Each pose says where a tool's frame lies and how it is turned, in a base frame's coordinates. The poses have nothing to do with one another.
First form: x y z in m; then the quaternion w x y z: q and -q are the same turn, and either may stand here.
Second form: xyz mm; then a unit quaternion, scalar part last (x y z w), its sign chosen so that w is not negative. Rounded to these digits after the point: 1 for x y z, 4 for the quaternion.
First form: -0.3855, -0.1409, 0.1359, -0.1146, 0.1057, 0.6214, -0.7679
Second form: -385.5, -140.9, 135.9, -0.1057, -0.6214, 0.7679, 0.1146
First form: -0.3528, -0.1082, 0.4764, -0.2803, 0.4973, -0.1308, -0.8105
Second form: -352.8, -108.2, 476.4, -0.4973, 0.1308, 0.8105, 0.2803
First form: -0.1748, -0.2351, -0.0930, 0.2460, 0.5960, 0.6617, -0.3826
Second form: -174.8, -235.1, -93.0, 0.5960, 0.6617, -0.3826, 0.2460
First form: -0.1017, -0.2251, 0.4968, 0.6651, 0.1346, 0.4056, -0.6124
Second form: -101.7, -225.1, 496.8, 0.1346, 0.4056, -0.6124, 0.6651
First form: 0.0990, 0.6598, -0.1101, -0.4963, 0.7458, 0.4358, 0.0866
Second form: 99.0, 659.8, -110.1, -0.7458, -0.4358, -0.0866, 0.4963
